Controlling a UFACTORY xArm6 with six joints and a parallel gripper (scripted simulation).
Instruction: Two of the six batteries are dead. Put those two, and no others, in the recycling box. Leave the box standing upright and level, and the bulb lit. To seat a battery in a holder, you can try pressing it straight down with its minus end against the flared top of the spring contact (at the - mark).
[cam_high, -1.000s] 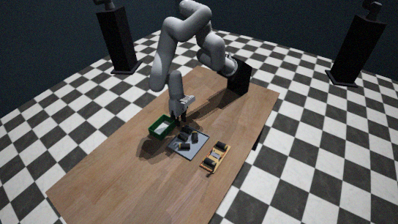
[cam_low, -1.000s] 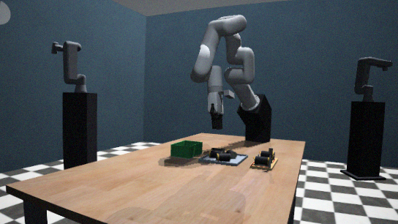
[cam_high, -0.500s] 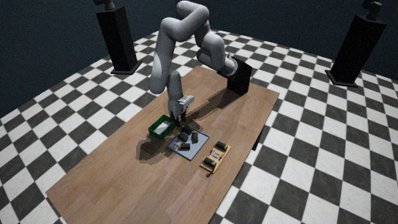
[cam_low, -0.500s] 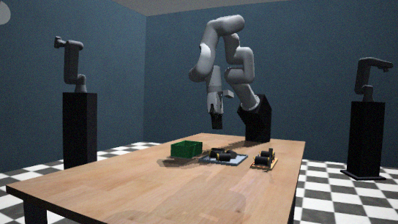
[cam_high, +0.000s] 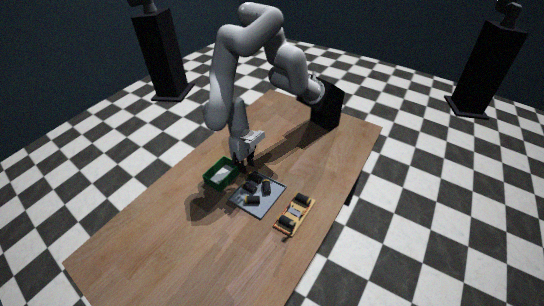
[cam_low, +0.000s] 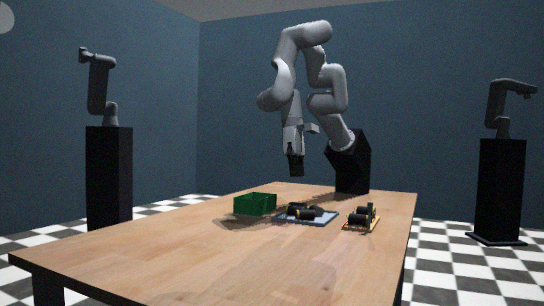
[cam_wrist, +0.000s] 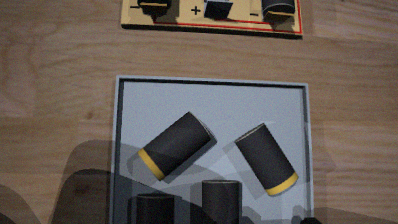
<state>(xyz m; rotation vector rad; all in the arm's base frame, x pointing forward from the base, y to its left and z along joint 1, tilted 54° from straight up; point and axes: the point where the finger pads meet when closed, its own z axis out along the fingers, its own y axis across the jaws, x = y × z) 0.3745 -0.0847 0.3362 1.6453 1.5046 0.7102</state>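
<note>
Right now the grey tray is 20 mm ahead of my hand, 40 mm to the left of it and 150 mm below it. The rest, counted from my hand: green recycling box 50 mm behind, 140 mm to the right, 140 mm below.
</note>
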